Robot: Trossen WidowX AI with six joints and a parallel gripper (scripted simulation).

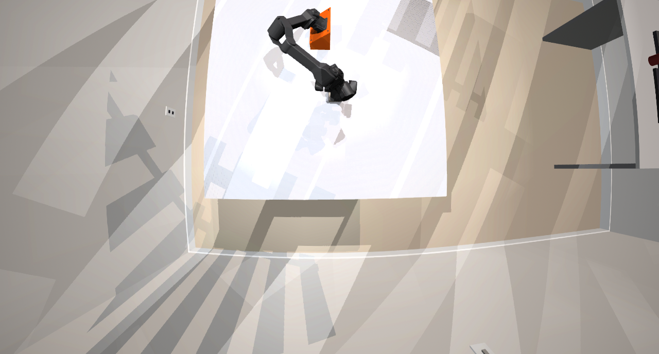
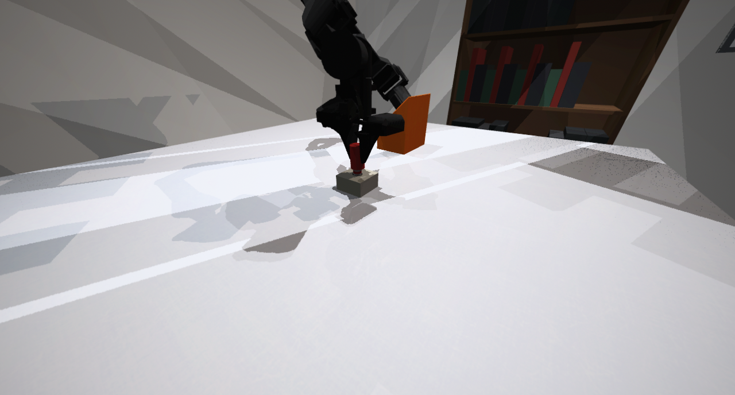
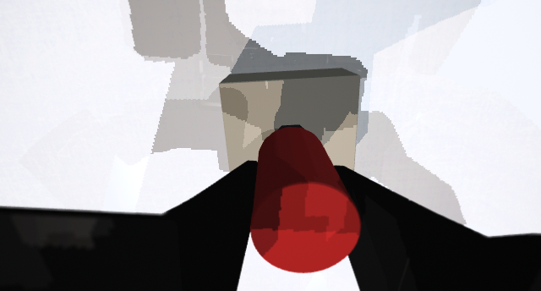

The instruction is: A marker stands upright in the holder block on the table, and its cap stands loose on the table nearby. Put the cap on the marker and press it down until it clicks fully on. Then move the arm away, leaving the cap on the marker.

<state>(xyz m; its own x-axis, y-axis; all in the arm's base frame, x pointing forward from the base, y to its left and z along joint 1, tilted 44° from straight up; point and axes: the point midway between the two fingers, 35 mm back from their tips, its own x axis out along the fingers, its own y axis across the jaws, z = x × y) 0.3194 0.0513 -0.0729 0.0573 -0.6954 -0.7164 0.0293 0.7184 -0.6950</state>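
The red cap is 10 mm above my gripper tip. Round my gripper tip: holder block: 50 mm below.
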